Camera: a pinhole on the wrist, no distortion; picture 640 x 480 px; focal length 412.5 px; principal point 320.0 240.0 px. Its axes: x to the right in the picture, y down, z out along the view. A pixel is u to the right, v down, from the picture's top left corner.
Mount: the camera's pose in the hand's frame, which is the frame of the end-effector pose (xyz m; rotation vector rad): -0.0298 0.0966 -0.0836 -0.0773 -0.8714 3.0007
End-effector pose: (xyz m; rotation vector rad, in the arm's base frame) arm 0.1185 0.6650 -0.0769 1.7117 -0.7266 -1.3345
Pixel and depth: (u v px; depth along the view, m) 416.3 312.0 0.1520
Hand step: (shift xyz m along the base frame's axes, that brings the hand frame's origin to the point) -0.0477 0.0565 0.0274
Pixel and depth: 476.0 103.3 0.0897
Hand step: -0.0213 0.0185 0.0974
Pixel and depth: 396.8 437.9 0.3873
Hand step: -0.1800 0.1960 -0.1850
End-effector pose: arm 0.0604 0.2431 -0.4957 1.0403 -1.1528 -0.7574
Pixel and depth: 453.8 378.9 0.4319
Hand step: -0.2323 0.0314 -0.2913
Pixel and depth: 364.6 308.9 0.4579
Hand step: -0.2707 -0.0498 -0.2167
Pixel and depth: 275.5 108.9 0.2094
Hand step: -0.1310 -0.0027 0.0396
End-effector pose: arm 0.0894 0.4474 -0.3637 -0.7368 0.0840 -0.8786
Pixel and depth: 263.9 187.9 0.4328
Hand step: 0.0553 0.1308 0.2935
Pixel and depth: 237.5 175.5 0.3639
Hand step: 0.0723 0.1029 0.2313
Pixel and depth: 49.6 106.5 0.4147
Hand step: 0.2549 0.0251 0.3250
